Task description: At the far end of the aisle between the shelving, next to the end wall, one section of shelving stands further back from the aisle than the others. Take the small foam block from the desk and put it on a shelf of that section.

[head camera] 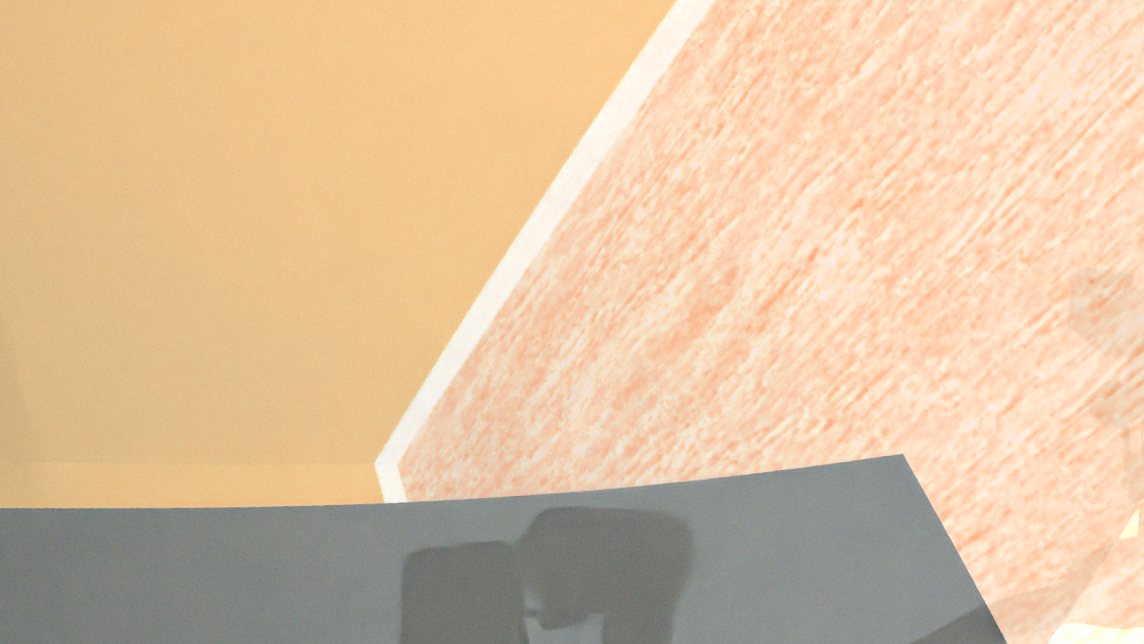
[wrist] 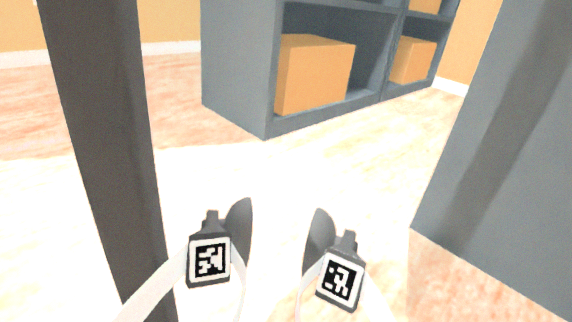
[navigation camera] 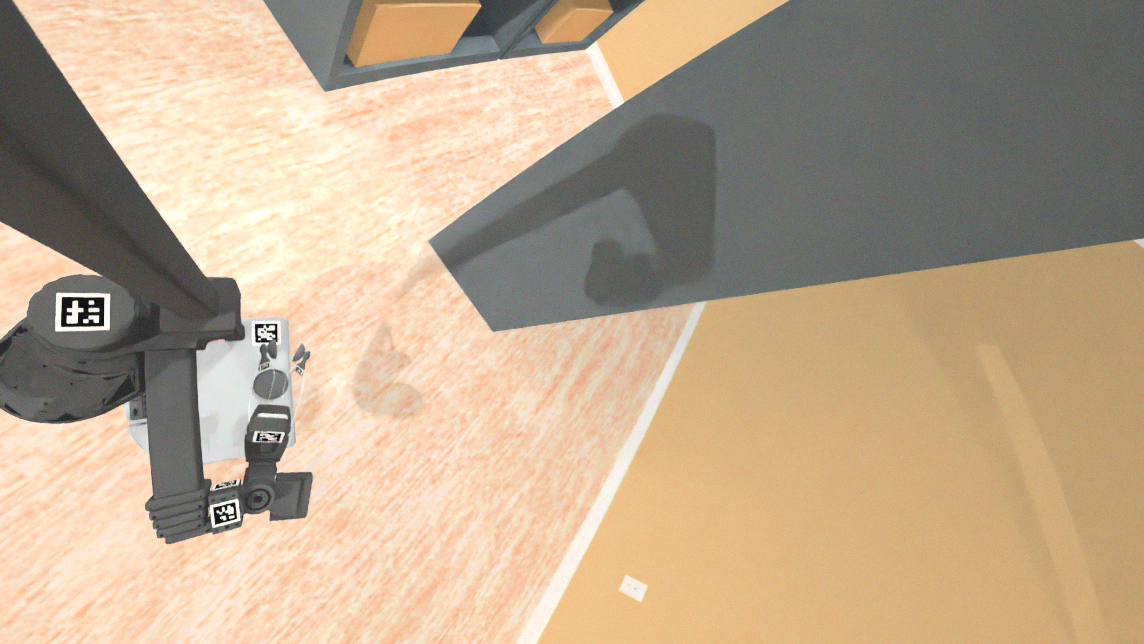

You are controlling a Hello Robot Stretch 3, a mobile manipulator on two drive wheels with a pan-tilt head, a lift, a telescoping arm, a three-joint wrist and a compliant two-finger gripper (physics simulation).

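Places are measured from the robot's base along level axes (x right, y ahead, z up), in millimetres.
Pixels of known places: gripper, fingertip midpoint: (wrist: 280,225) (navigation camera: 288,342); robot's base, origin of the base link: (navigation camera: 270,381).
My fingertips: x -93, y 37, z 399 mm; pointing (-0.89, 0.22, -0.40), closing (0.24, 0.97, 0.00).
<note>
For each thing: its top centre in the pictures, then the offset to it from my fingertips.
- white socket plate, middle of its top: (navigation camera: 644,593) dx +1131, dy +1055, dz +59 mm
- orange box, middle of its top: (wrist: 301,39) dx -1213, dy +277, dz -52 mm
My gripper (navigation camera: 284,354) (wrist: 280,225) is open, with bare floor showing between its fingertips. It hangs beside the mast, over the robot's base. The foam block and the desk do not show in these views. A grey shelving unit (navigation camera: 308,40) (wrist: 235,65) stands beyond the fingers, with orange boxes in its lower compartments. A second tall grey shelving side (head camera: 240,568) (navigation camera: 880,160) (wrist: 520,190) stands close by, to the right in the wrist view, with the robot's shadow on it. I cannot tell which section is set further back.
The dark mast (wrist: 105,150) runs along the left of the wrist view. An orange wall (head camera: 200,240) (navigation camera: 800,480) with a white skirting (head camera: 520,256) (navigation camera: 632,448) rises past the near shelving. A white socket plate (navigation camera: 633,588) is on that wall. An orange box (navigation camera: 412,32) (wrist: 315,75) sits in the far unit.
</note>
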